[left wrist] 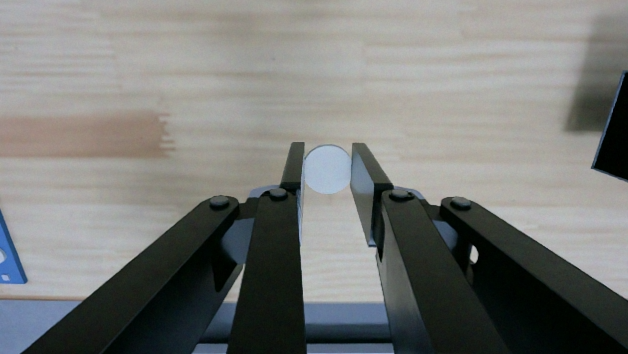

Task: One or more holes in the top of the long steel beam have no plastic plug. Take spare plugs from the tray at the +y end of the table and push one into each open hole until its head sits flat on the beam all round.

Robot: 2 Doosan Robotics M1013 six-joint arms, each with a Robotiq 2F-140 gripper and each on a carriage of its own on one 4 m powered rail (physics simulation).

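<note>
My left gripper [327, 164] is shut on a white round plug [327, 170] and holds it by the sides of its head, near the middle of the left wrist view. The plug's flat top faces the camera; its lower part is hidden. Wooden table top [250, 90] shows below and around the plug. The long steel beam cannot be made out for certain. A corner of a blue plate [14, 267] with a round hole and a small square mark shows at the left edge; whether it is the spare-plug tray I cannot tell. My right gripper does not show.
A black object [616, 137] with a thin blue edge is cut off by the right border, with a shadow beside it. The table's edge runs along the bottom of the view, with a grey-blue surface [37, 325] beyond it.
</note>
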